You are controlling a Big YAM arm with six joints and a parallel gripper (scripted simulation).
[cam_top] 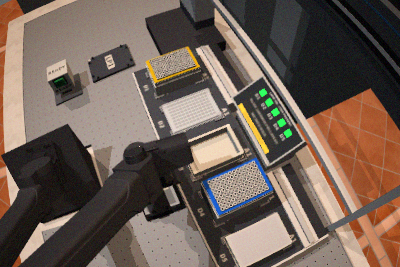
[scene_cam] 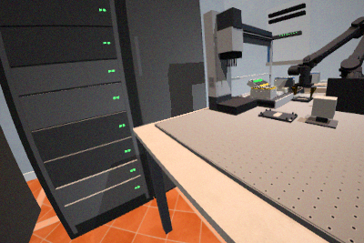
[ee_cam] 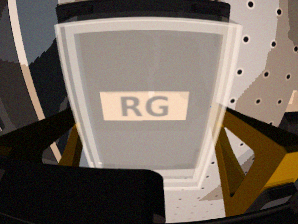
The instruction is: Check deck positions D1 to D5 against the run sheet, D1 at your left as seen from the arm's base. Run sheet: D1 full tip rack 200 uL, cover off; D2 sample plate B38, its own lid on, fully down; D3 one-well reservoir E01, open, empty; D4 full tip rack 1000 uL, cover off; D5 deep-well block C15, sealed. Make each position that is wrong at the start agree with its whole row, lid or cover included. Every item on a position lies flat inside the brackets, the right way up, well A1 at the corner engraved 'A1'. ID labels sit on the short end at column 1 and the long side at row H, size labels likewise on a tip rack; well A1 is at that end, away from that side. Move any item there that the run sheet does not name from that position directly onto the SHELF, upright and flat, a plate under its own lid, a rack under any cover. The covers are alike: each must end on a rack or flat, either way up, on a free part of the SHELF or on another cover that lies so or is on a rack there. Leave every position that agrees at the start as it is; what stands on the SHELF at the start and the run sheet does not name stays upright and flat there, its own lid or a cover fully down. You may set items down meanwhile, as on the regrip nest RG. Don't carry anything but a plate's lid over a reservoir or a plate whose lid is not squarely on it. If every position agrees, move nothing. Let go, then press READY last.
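Right now my hand is 20 mm above the black regrip nest. From my hand the other things lie so: one-well reservoir (160 mm ahead, 30 mm to the left, 30 mm above); then sealed block (220 mm to the right, 180 mm ahead, 50 mm above); then blue-framed tip rack (180 mm ahead, 90 mm to the right, 90 mm above).
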